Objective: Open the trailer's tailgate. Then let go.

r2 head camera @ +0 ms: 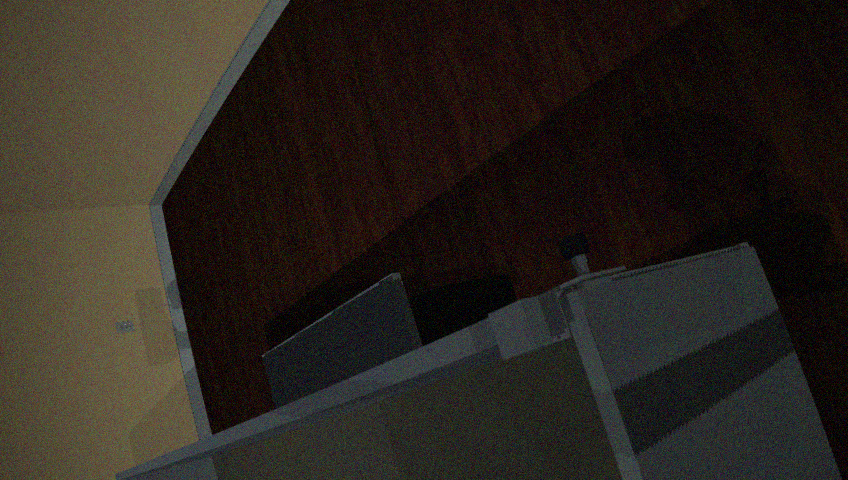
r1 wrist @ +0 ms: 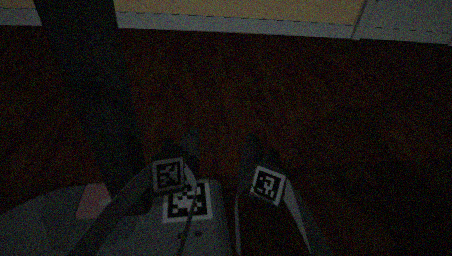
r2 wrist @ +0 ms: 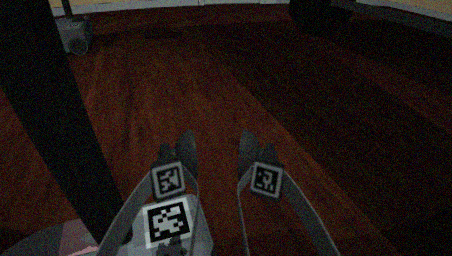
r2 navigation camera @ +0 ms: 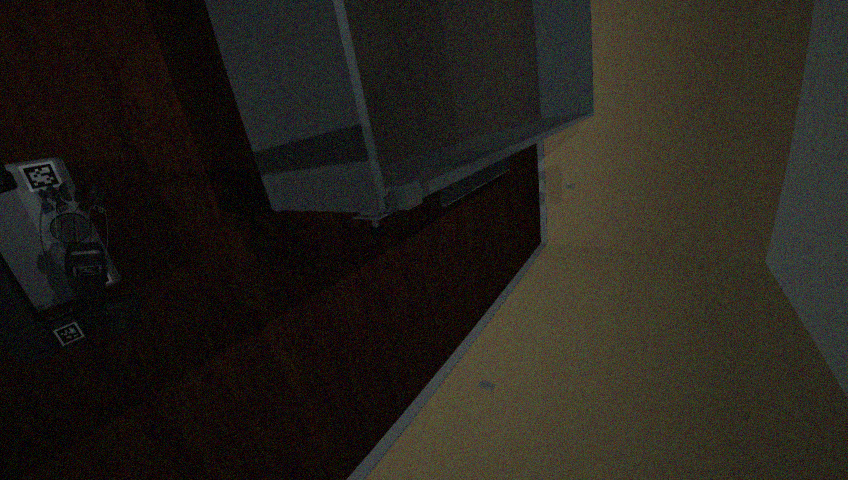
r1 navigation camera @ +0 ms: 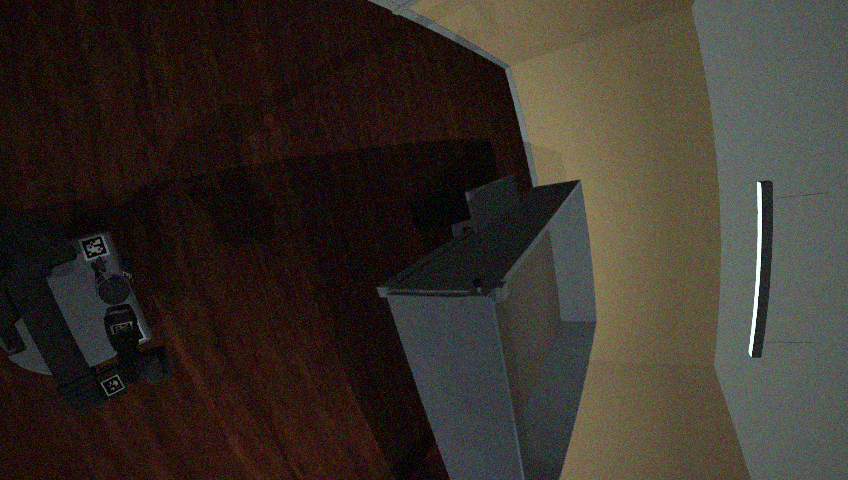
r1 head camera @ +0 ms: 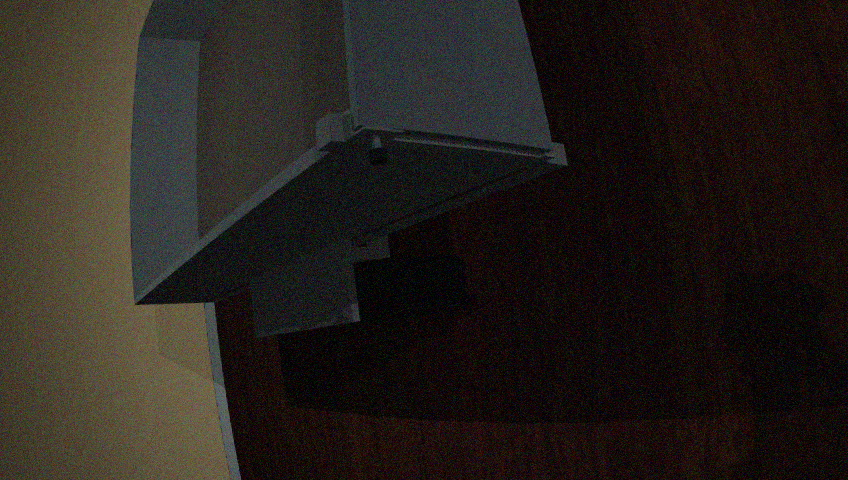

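Note:
The grey trailer (r1 head camera: 166,148) (r1 navigation camera: 574,255) (r2 head camera: 357,386) (r2 navigation camera: 565,59) is an open-topped box. What looks like its tailgate (r1 head camera: 446,71) (r1 navigation camera: 446,380) (r2 head camera: 684,285) (r2 navigation camera: 297,89) is the pale panel standing upright at the end; a shadow band crosses it in both r2 trailer views. A small dark knob (r1 head camera: 377,153) (r1 navigation camera: 477,283) (r2 head camera: 574,245) (r2 navigation camera: 374,223) stands out near its upper corner. The r1 gripper (r1 wrist: 220,140) is open, over dark floor. The r2 gripper (r2 wrist: 218,137) is open, also over floor. Neither wrist view shows the tailgate; the grippers' distance to it is unclear.
A grey plate (r1 head camera: 306,291) (r1 navigation camera: 493,202) (r2 head camera: 342,350) juts from the trailer's side. A yellow wall with a pale skirting (r1 head camera: 223,404) (r2 navigation camera: 446,374) stands behind. Robot base parts with markers (r1 navigation camera: 95,246) (r2 navigation camera: 41,175) show at left. A grey wheeled-looking body (r2 wrist: 75,37) shows at upper left.

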